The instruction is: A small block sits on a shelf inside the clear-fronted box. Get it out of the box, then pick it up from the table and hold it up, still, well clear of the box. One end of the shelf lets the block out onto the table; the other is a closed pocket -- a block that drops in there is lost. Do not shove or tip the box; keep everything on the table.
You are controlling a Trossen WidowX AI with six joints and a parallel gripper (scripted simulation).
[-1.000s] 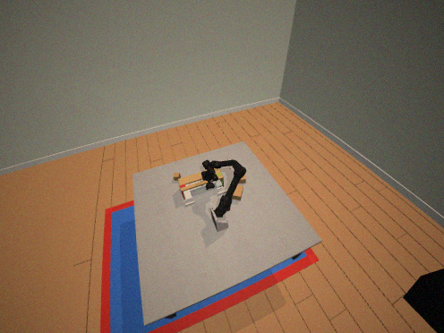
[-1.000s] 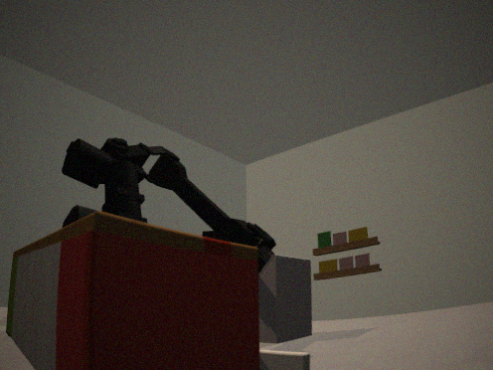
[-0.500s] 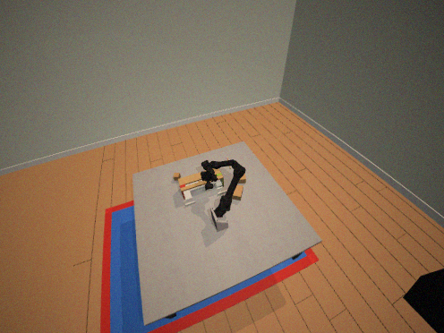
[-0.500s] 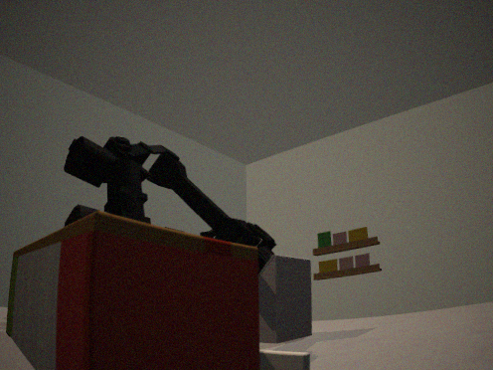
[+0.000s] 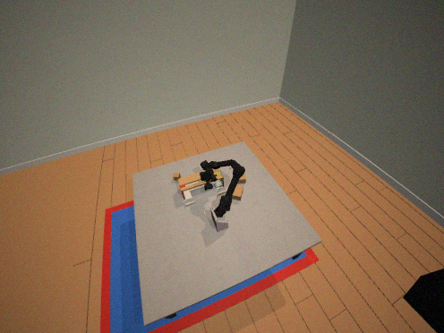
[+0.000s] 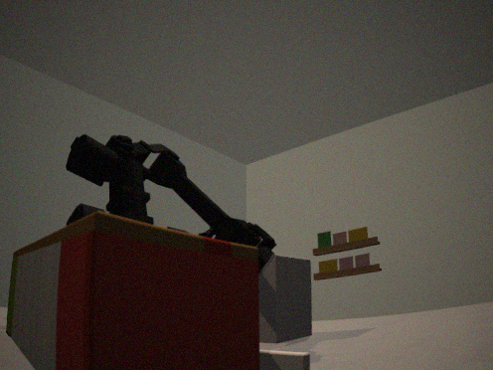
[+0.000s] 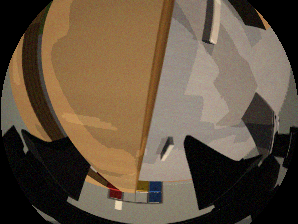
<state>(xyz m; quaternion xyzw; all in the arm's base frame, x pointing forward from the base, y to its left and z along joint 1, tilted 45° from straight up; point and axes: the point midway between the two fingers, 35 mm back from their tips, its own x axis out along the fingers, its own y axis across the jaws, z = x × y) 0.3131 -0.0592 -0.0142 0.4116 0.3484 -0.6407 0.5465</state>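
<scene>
Right now the small block is 6 cm ahead of my gripper tip and 2 cm to the left of it. The rest, counted from my gripper tip: thin stick (37 cm to the right, 22 cm ahead, 8 cm below); box (4 cm ahead, 3 cm below).
</scene>
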